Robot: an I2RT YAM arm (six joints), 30 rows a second.
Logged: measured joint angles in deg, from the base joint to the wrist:
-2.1 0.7 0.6 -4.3 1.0 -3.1
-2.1 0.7 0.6 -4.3 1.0 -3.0
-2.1 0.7 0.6 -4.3 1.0 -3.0
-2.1 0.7 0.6 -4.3 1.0 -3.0
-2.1 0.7 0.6 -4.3 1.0 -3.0
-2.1 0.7 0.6 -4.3 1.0 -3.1
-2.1 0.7 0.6 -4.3 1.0 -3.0
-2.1 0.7 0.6 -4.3 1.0 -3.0
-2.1 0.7 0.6 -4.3 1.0 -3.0
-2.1 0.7 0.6 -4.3 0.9 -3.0
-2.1 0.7 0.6 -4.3 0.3 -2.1
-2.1 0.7 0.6 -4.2 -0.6 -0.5
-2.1 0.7 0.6 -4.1 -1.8 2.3
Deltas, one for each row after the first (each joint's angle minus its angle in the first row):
0.0 0.0 0.0 0.0 0.0 0.1
0.0 0.0 0.0 0.0 0.0 0.1
0.0 0.0 0.0 0.0 0.0 0.1
0.0 0.0 0.0 0.0 0.0 0.1
0.0 0.0 0.0 0.0 0.0 0.0
0.0 0.0 0.0 0.0 0.0 0.1
0.0 0.0 0.0 0.0 0.0 0.1
0.0 0.0 0.0 0.0 0.0 0.1
0.0 0.0 0.0 0.0 -0.1 0.1
0.0 0.0 0.0 0.0 -0.7 1.0
0.0 0.0 0.0 0.1 -1.6 2.6
0.0 0.0 0.0 0.2 -2.8 5.4

